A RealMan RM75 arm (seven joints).
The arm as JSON. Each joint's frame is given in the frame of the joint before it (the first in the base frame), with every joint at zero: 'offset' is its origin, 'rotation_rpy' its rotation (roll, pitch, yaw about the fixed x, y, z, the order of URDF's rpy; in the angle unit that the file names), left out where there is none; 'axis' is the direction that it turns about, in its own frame. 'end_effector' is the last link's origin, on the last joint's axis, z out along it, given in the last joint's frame.
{
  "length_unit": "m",
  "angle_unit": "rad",
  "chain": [
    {
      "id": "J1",
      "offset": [
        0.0,
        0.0,
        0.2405
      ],
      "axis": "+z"
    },
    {
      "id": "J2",
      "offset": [
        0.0,
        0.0,
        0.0
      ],
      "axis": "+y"
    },
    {
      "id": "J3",
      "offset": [
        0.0,
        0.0,
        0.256
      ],
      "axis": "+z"
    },
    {
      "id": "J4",
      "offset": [
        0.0,
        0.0,
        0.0
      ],
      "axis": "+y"
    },
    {
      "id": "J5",
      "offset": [
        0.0,
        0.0,
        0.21
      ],
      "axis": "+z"
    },
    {
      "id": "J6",
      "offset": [
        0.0,
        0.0,
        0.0
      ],
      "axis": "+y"
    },
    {
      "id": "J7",
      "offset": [
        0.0,
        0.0,
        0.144
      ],
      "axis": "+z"
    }
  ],
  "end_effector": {
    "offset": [
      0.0,
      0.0,
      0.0
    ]
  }
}
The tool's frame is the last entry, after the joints.
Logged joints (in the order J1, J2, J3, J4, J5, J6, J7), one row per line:
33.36, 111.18, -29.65, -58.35, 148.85, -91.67, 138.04
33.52, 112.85, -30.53, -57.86, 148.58, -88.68, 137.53
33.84, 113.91, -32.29, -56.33, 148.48, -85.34, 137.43
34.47, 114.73, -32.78, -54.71, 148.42, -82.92, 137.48
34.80, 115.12, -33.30, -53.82, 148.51, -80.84, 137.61
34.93, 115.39, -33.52, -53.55, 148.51, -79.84, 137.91
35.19, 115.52, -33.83, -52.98, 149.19, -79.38, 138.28
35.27, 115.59, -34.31, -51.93, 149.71, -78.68, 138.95
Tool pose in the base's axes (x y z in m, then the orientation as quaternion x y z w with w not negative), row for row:
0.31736, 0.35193, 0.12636, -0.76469, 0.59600, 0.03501, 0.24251
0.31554, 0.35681, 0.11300, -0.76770, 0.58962, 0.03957, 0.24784
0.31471, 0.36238, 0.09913, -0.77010, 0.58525, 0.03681, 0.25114
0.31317, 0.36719, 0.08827, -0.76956, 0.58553, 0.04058, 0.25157
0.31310, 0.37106, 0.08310, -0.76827, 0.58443, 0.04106, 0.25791
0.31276, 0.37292, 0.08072, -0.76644, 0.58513, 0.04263, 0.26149
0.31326, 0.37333, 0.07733, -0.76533, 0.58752, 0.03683, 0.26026
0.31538, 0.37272, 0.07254, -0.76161, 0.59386, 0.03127, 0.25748
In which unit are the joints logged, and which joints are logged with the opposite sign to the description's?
The joints are logged in degrees. Opposite sign: J5.
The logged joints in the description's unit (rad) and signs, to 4 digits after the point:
0.5822, 1.9405, -0.5175, -1.0184, -2.5979, -1.5999, 2.4093
0.5850, 1.9696, -0.5328, -1.0098, -2.5932, -1.5478, 2.4004
0.5906, 1.9881, -0.5636, -0.9831, -2.5915, -1.4895, 2.3986
0.6016, 2.0024, -0.5721, -0.9549, -2.5904, -1.4472, 2.3995
0.6074, 2.0092, -0.5812, -0.9393, -2.5920, -1.4109, 2.4017
0.6096, 2.0139, -0.5850, -0.9346, -2.5920, -1.3935, 2.4070
0.6142, 2.0162, -0.5904, -0.9247, -2.6039, -1.3854, 2.4134
0.6156, 2.0174, -0.5988, -0.9063, -2.6129, -1.3732, 2.4251

